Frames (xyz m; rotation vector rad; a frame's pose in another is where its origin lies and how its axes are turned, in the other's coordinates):
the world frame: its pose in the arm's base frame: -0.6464 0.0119 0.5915 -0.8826 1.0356 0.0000
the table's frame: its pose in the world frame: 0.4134 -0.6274 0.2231 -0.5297 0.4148 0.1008
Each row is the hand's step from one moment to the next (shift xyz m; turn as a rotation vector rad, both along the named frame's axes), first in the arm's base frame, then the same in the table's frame.
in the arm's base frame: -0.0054 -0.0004 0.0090 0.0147 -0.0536 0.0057
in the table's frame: -0.0076 -0.0003 -0.0072 0.0320 -0.0334 -0.0313
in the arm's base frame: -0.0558 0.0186 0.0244 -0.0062 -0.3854 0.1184
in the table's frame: -0.0409 0.0388 -0.0296 0.1499 -0.1900 -0.3225
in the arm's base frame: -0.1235 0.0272 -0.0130 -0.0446 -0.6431 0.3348
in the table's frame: -0.0312 0.1140 -0.0468 0.1396 -0.3579 -0.6165
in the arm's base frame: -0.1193 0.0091 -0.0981 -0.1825 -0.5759 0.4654
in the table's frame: 0.0453 0.1465 -0.0206 -0.0280 -0.2894 -0.7050
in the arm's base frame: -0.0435 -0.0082 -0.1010 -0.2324 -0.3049 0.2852
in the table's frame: 0.0731 0.0817 0.0123 -0.0706 -0.0647 -0.4681
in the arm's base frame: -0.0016 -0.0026 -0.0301 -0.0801 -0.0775 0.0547
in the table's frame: 0.0241 0.0153 0.0101 -0.0086 0.0090 -0.1235
